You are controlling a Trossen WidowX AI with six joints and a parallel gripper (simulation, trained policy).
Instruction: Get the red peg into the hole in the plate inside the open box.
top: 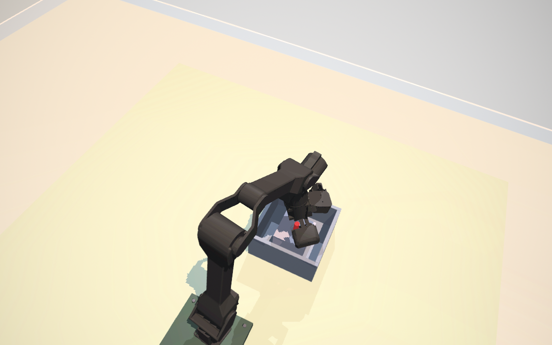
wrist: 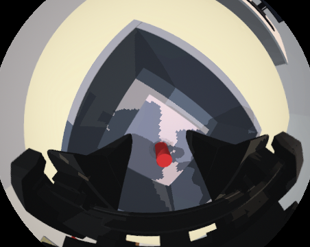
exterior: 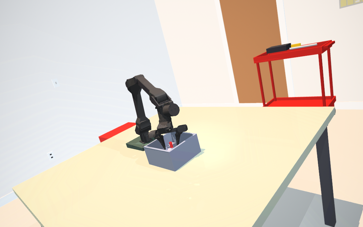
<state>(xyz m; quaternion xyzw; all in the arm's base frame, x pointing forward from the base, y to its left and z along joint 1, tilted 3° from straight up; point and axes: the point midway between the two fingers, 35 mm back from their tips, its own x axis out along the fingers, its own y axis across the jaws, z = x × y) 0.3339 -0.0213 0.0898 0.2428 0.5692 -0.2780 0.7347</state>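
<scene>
My gripper tip is 1 cm past the red peg, 1 cm to the right of it and 1 cm above it. Round my gripper tip: grey box (1 cm behind, 1 cm to the left, 3 cm below).
</scene>
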